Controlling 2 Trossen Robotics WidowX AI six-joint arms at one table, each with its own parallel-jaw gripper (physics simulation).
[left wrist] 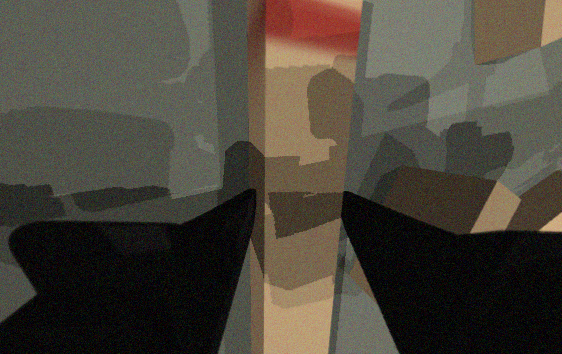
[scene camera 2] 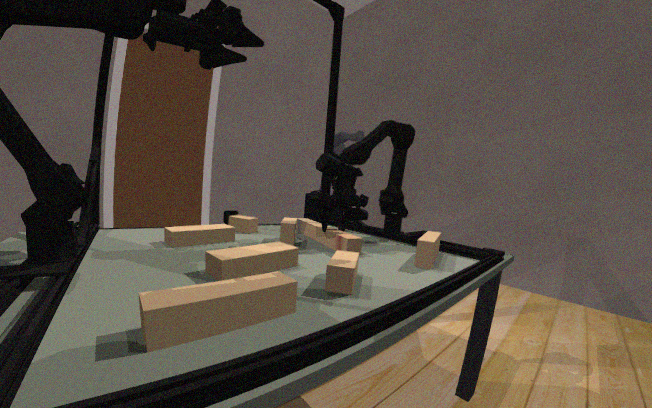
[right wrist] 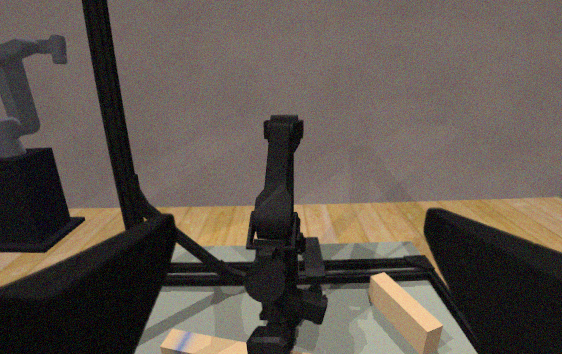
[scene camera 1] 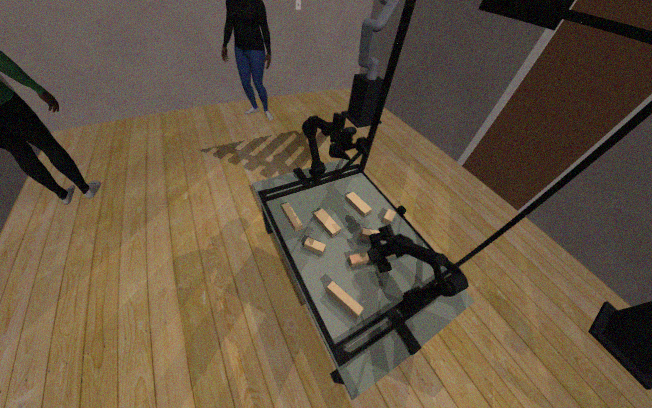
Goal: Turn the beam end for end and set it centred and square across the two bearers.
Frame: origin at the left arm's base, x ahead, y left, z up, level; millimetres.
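Where they show: left gripper, fingertip midpoint: (left wrist: 297, 197) (scene camera 2: 331, 234); right gripper, fingertip midpoint: (scene camera 2: 254, 52) (right wrist: 300, 223) (scene camera 1: 358, 157); left arm's base, link origin: (scene camera 2: 392, 232) (scene camera 1: 406, 309); right arm's base, link origin: (scene camera 2: 52, 258) (scene camera 1: 315, 180).
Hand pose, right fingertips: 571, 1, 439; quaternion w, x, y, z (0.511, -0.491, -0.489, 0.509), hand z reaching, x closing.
Things, the pixels of their centre, and the offset from my right fingertips, as dx, dy, dz.
- wooden beam, body centre: (left wrist: 287, 270) (scene camera 2: 322, 233) (scene camera 1: 380, 254) -292, -61, -436
- short block, body centre: (left wrist: 420, 243) (scene camera 2: 288, 231) (scene camera 1: 371, 235) -181, -80, -427
The wooden beam (scene camera 1: 358, 259) (scene camera 2: 351, 243) (left wrist: 300, 115) (right wrist: 215, 342) carries a red band, plain in the left wrist view, and a blue band in the right wrist view. My left gripper (scene camera 1: 376, 258) (scene camera 2: 334, 230) (left wrist: 297, 197) is shut on the beam, a fingertip against each long side; the arm hides part of the beam in scene camera 1. My right gripper (scene camera 2: 254, 51) is open and empty, high above the table at the far end from the left arm. Which loose wooden blocks are the two bearers, I cannot tell.
A short block (scene camera 1: 370, 233) (scene camera 2: 288, 230) (left wrist: 435, 195) lies close beside the beam. Other blocks include a short one (scene camera 1: 314, 245) (scene camera 2: 342, 272), a long one (scene camera 1: 327, 222) (scene camera 2: 252, 261) and another (scene camera 1: 344, 298) (scene camera 2: 428, 249) (right wrist: 405, 315). Black rails edge the table.
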